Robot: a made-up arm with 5 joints.
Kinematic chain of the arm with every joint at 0, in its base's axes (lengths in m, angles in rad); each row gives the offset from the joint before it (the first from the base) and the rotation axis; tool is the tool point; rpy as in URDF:
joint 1: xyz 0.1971 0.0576 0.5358 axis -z
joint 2: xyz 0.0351 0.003 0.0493 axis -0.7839 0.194 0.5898
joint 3: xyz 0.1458 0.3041 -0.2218 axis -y
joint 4: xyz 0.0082 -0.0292 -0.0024 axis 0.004 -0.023 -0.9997
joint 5: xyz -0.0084 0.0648 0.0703 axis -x
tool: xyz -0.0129 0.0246 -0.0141 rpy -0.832 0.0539 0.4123
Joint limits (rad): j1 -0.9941..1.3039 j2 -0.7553..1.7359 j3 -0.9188..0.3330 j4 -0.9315..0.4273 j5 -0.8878..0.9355
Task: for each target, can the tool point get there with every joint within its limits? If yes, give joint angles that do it. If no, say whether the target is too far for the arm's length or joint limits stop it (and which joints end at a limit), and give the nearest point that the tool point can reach.
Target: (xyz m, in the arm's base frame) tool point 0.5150 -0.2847 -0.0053
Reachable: no: too far | nearest point 0.2925 -0.0720 0.1562 | short by 0.348 m
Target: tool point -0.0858 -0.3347 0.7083
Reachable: no: joint limits stop it (at a limit: joint 2, joint 3, joint 4) | nearest point 0.0750 -0.1117 0.3074 | short by 0.486 m
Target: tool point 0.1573 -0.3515 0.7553
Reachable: no: joint limits stop it (at a limit: joint 1, joint 2, joint 3, joint 4, joint 5) | nearest point 0.4939 -0.1965 0.6713 | short by 0.380 m
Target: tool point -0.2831 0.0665 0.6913
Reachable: no: joint limits stop it (at a limit: joint 1, joint 4, joint 5) | nearest point -0.0171 0.3092 0.4306 | short by 0.445 m
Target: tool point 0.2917 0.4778 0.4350
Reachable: yes | joints -0.3171 -0.0178 -0.7312 -0.0484 -0.6963
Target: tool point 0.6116 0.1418 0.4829
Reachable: yes | joints 0.8037 -0.2607 0.1460 0.0483 0.7329
